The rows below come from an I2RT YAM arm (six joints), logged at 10 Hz.
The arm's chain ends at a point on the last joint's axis. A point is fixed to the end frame.
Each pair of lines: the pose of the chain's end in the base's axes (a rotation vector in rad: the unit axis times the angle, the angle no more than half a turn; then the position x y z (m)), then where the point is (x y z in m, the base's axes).
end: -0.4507 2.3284 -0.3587 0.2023 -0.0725 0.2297
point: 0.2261 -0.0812 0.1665
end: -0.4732 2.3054 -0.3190 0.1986 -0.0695 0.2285
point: 0.2236 -0.0760 0.1655
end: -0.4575 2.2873 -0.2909 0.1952 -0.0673 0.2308
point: 0.2215 -0.0721 0.1681
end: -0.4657 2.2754 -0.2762 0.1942 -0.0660 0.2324
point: 0.2211 -0.0699 0.1699
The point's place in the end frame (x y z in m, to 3 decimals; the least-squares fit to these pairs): 0.026 0.011 0.062
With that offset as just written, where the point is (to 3 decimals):
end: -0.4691 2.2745 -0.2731 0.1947 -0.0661 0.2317
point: 0.222 -0.070 0.169
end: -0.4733 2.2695 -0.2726 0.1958 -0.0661 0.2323
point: 0.223 -0.070 0.170
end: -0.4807 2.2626 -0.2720 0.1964 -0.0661 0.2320
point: 0.224 -0.070 0.170
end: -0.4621 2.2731 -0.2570 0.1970 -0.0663 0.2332
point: 0.224 -0.069 0.171
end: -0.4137 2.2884 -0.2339 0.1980 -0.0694 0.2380
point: 0.225 -0.071 0.175
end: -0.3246 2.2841 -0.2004 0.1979 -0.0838 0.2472
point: 0.225 -0.083 0.185
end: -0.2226 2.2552 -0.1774 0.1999 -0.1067 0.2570
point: 0.230 -0.105 0.196
